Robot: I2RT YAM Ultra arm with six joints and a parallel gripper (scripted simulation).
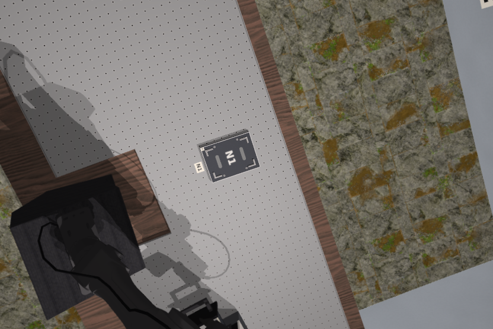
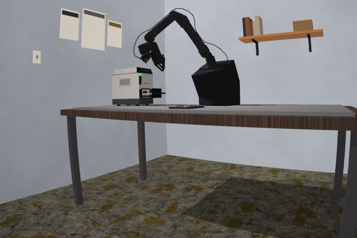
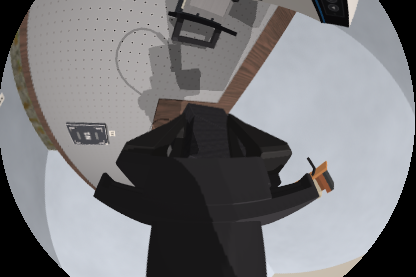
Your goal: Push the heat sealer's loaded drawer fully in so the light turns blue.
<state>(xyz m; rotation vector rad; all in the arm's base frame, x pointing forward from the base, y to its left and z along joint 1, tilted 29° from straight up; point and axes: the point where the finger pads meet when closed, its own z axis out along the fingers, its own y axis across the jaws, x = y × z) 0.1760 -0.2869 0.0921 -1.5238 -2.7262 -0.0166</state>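
Now: the sealer drawer 10 mm behind my hand, 150 mm to the right of it and 180 mm below it. Round my hand: label tag (80 mm ahead, 360 mm to the left, 260 mm below).
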